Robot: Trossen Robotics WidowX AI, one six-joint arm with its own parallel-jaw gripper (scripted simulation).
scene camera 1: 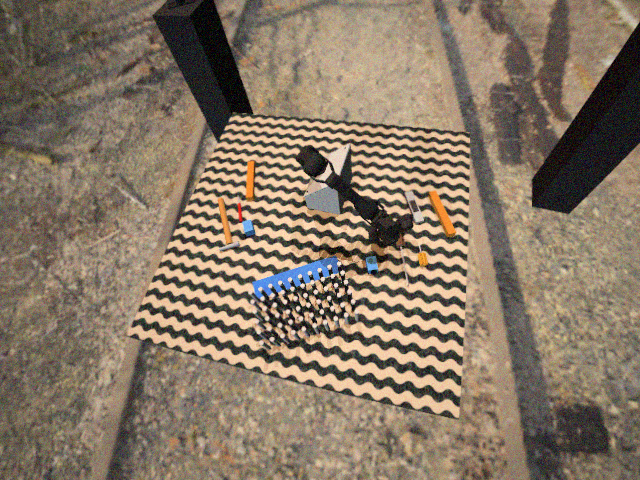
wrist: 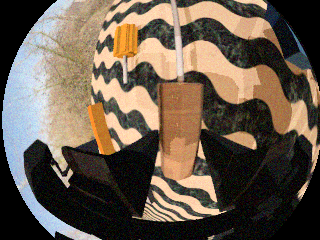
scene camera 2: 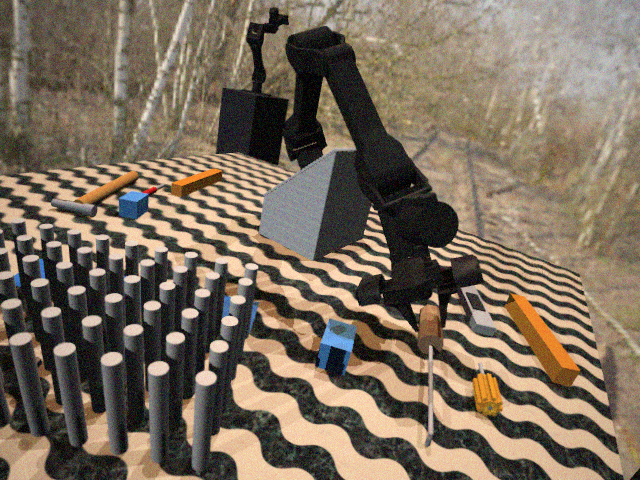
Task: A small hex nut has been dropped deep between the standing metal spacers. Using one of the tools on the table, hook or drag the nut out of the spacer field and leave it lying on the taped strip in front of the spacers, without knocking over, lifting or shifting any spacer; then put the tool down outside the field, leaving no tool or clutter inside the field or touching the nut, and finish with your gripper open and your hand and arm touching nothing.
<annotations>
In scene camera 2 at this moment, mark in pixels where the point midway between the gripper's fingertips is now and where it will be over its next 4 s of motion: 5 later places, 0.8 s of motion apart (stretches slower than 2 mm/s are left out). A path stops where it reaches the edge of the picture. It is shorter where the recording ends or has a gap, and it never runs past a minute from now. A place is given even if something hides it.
My gripper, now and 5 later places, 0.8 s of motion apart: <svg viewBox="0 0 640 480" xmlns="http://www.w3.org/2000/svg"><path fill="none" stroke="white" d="M430 328L431 329L444 300L452 292L452 295L449 293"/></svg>
</annotations>
